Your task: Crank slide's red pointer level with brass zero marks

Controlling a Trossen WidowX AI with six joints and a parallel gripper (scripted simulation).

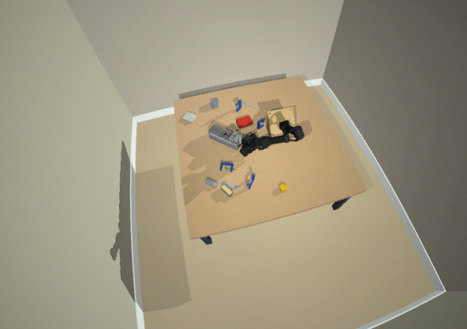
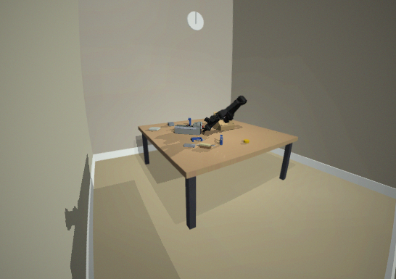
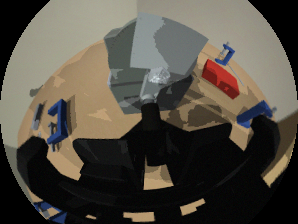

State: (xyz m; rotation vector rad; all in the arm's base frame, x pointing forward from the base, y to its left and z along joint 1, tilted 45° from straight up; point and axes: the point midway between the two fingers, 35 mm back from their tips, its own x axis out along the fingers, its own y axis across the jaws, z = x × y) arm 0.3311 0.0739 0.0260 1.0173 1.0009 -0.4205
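Right now the dark crank handle is 3 cm above my gripper tip, 1 cm to the left of it and 1 cm behind it. Also, from my gripper tip: red pointer 10 cm to the right, 10 cm ahead, 5 cm above; then tan block 32 cm to the left, 19 cm ahead, 1 cm below; then yellow disc 41 cm to the left, 19 cm behind, 2 cm below.
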